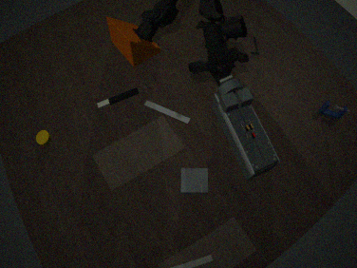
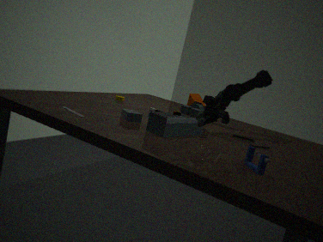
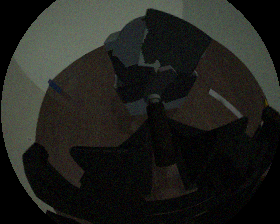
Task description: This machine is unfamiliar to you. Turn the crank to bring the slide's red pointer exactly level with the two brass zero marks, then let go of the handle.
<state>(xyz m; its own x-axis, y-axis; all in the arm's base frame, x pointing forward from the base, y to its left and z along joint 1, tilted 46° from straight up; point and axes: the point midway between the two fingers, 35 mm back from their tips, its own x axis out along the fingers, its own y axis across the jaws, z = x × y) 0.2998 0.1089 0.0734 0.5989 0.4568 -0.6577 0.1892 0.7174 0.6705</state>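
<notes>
Now: gripper tip 19 cm short of the red pointer, 5 cm below it and 4 cm to the left of it. Round my gripper tip: grey block: 23 cm to the right, 20 cm ahead, 2 cm below; yellow disc: 59 cm to the right, 15 cm behind, 3 cm below; black-and-white marker: 32 cm to the right, 15 cm behind, 3 cm below.
</notes>
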